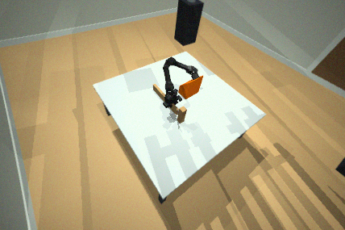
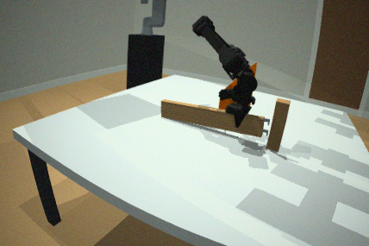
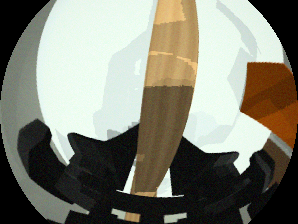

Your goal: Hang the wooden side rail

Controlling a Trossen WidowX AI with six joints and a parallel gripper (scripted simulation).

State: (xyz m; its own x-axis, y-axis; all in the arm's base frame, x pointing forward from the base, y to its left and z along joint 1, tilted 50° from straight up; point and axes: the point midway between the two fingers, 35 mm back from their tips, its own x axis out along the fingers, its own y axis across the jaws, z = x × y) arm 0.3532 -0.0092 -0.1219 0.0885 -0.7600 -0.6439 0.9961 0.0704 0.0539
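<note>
Now: gripper tip 15 cm to the right of the headboard post and 4 cm below it.
</note>
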